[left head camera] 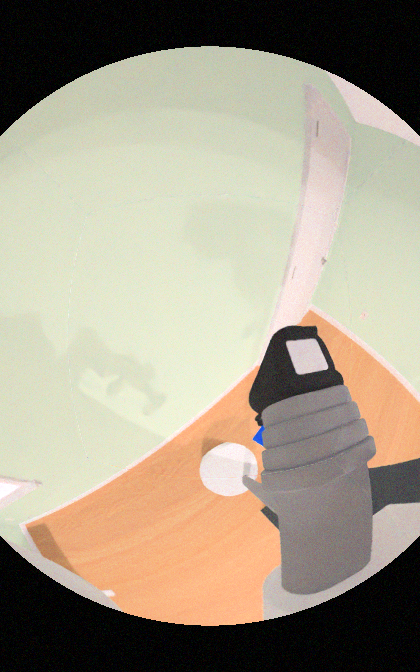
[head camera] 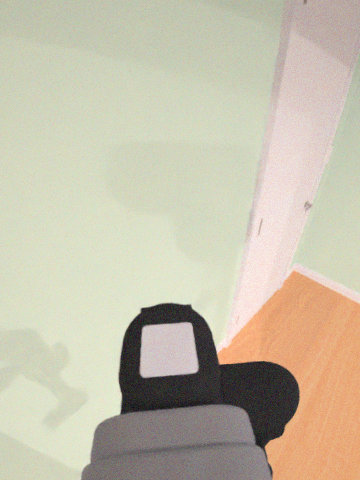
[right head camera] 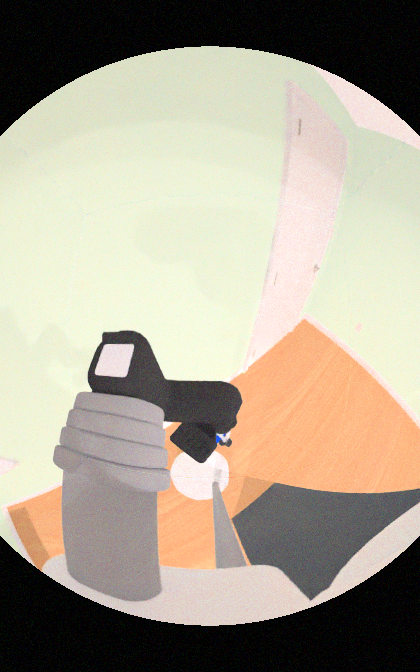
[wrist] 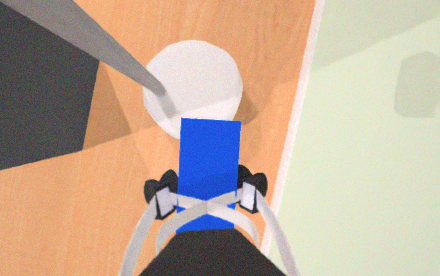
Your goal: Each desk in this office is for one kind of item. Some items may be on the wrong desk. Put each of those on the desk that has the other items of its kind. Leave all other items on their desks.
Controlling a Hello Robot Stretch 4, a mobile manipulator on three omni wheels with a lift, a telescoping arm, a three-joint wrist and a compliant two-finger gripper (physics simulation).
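Where they show: gripper, fingertip midpoint: [wrist: 206, 182]; robot's base, link origin: [wrist: 194, 94].
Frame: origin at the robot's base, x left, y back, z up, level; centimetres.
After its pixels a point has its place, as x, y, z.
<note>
A plain blue rectangular block [left head camera: 259, 437] [right head camera: 219, 439] [wrist: 210, 155] @[-6.3, -14.9, 103.9] is between the fingertips of my gripper [wrist: 206, 182] @[-8.7, -17.3, 98.5]. The fingertips press on its two long sides in the wrist view, and the block sticks out past them. The gripper is shut on it and holds it above the floor. In the left head view a small blue corner of the block shows beside the grey arm; in the right head view a small part shows below the black wrist. In the head view the block and fingers are hidden. No desks or other task items show in these views.
A pale green wall [head camera: 125, 110] @[6.1, -57.9, 150.7] [left head camera: 165, 280] [right head camera: 165, 295] fills much of the view. A whitish door [head camera: 295, 130] @[-59.4, -106.3, 141.1] [left head camera: 322, 200] [right head camera: 307, 200] stands near the corner. A large dark grey object [left head camera: 395, 487] [right head camera: 310, 525] [wrist: 40, 90] @[-38.7, 29.2, 37.1] and a white disc [left head camera: 225, 475] [right head camera: 192, 480] [wrist: 195, 75] @[4.4, 3.4, 18.7] are low down over the wooden floor.
</note>
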